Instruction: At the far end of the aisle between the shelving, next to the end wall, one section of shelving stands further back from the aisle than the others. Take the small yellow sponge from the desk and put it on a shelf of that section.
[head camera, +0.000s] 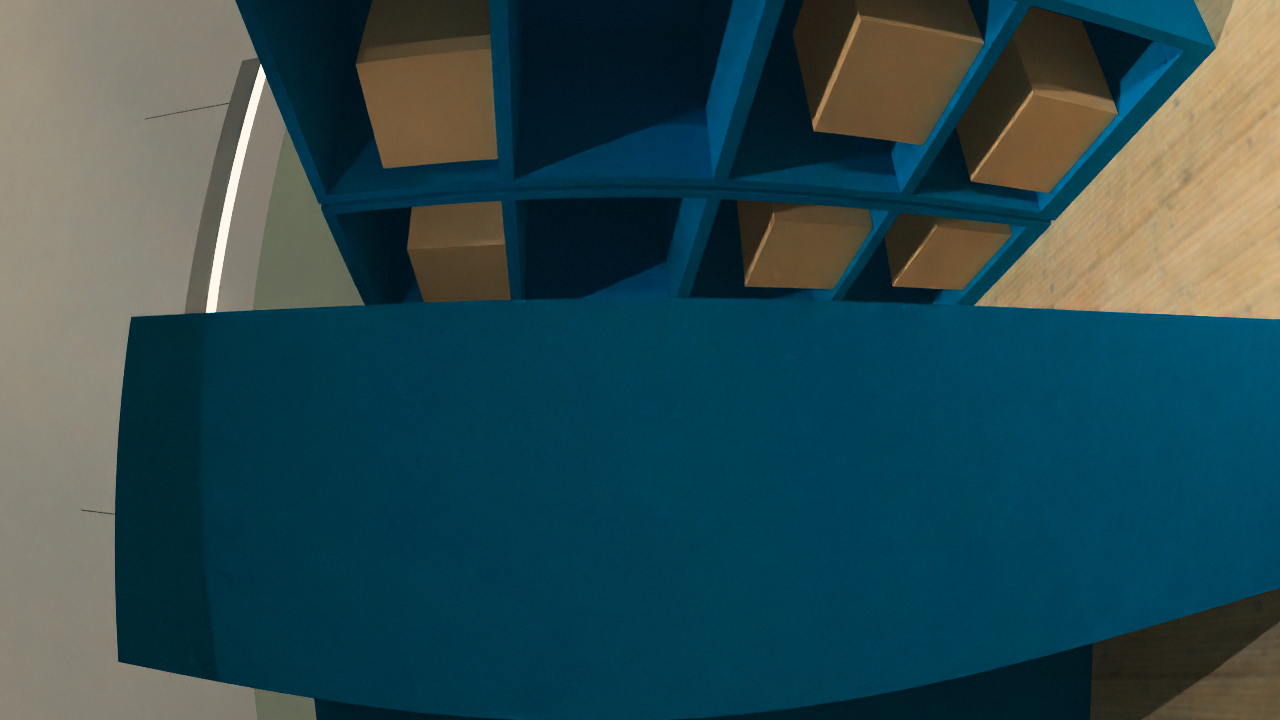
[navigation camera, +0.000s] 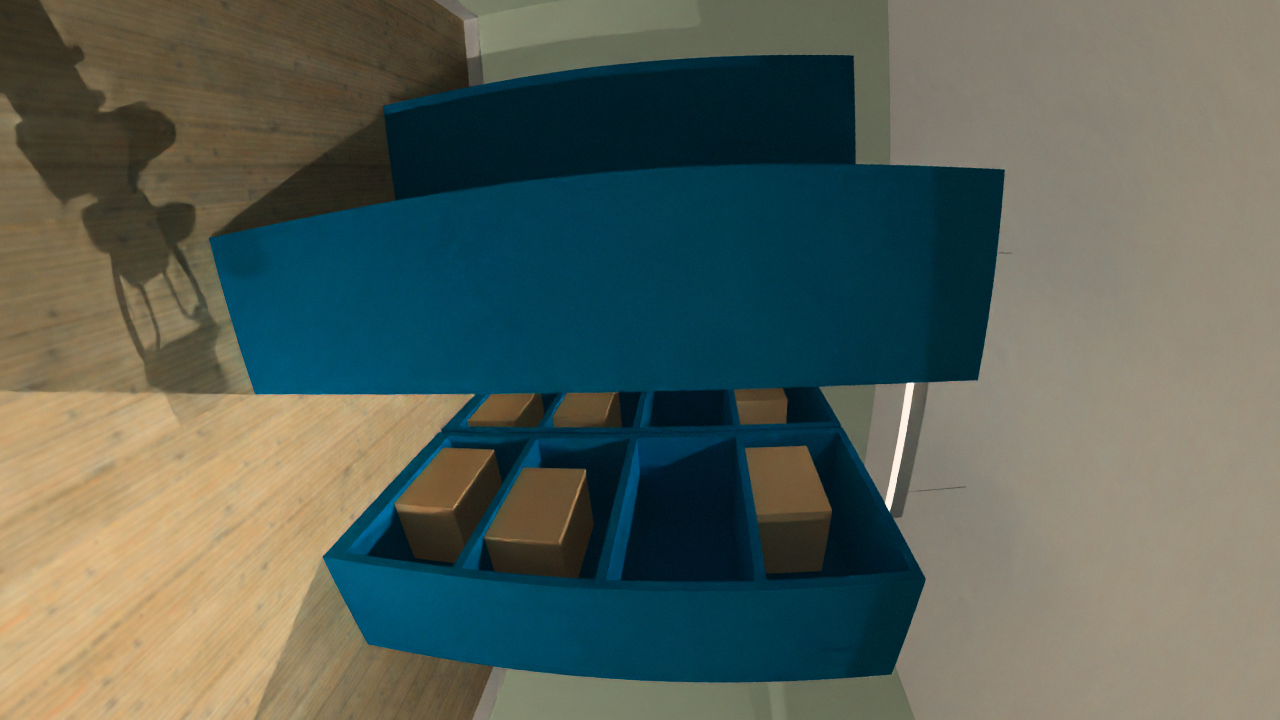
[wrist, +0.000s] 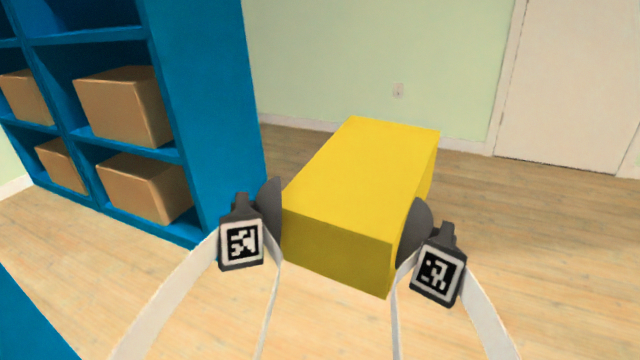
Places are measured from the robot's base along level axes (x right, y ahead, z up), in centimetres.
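Pixels of known places: gripper, fingertip midpoint: (wrist: 344, 212).
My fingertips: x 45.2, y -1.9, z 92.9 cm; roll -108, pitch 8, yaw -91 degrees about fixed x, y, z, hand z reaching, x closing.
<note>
Behind a point stands the place of what it marks.
The yellow sponge (wrist: 360, 170) {x 45.3, y -2.7, z 95.6 cm} is a box-shaped block held in the air between both finger pads in the wrist view. My gripper (wrist: 344, 212) {x 45.2, y -1.9, z 92.9 cm} is shut on its near end; it does not show in the head or navigation view. In the sideways navigation view, a dark blue section (navigation camera: 626, 116) {x 32.9, y 192.8, z 103.7 cm} shows partly behind a nearer blue side panel (navigation camera: 608, 286) {x 46.7, y 88.3, z 108.8 cm} and is offset from it, close to the green wall. A strip of that dark section (head camera: 984, 696) {x 41.2, y 190.0, z 35.6 cm} also shows below the large blue panel (head camera: 626, 492) {x 49.7, y 87.3, z 125.2 cm} in the head view. Its shelves are hidden. The desk does not show.
Open blue shelving (head camera: 508, 107) {x 144.6, y 112.8, z 142.1 cm} (navigation camera: 689, 626) {x 140.7, y 55.1, z 122.9 cm} (wrist: 215, 125) {x 142.7, y 54.3, z 60.2 cm} holds several cardboard boxes. Another blue edge (wrist: 30, 320) {x 65.7, y 81.6, z 37.6 cm} is close at the lower left of the wrist view. A white door (wrist: 565, 85) {x 224.9, y -128.3, z 53.9 cm} stands in the green wall (wrist: 370, 50) {x 268.3, y -11.4, z 67.2 cm}. A robot-shaped shadow lies on the wooden floor (navigation camera: 295, 62) {x -10.8, y 156.4, z 0.0 cm}.
</note>
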